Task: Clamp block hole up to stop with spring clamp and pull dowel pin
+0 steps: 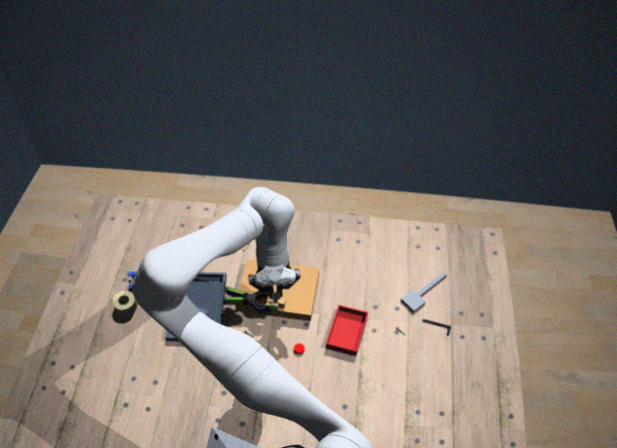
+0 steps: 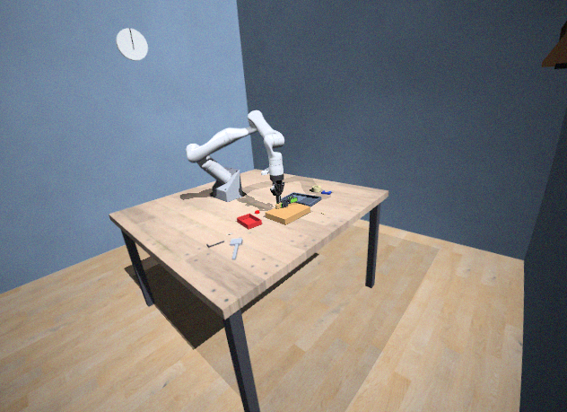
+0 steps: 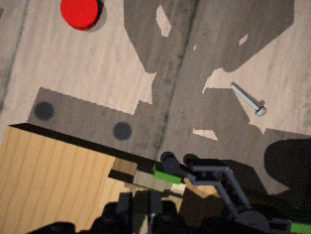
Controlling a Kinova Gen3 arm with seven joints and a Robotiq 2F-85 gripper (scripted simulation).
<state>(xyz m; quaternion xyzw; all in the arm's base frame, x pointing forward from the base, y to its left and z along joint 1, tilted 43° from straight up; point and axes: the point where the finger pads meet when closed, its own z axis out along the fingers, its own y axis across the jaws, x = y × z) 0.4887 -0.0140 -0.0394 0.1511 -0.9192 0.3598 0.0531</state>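
The dowel pin lies 2 cm below my hand. From my hand the other things lie so: bench board 6 cm below, 6 cm ahead, 1 cm to the left; wooden block 4 cm below; red disc 10 cm behind, 8 cm to the right, 8 cm below.
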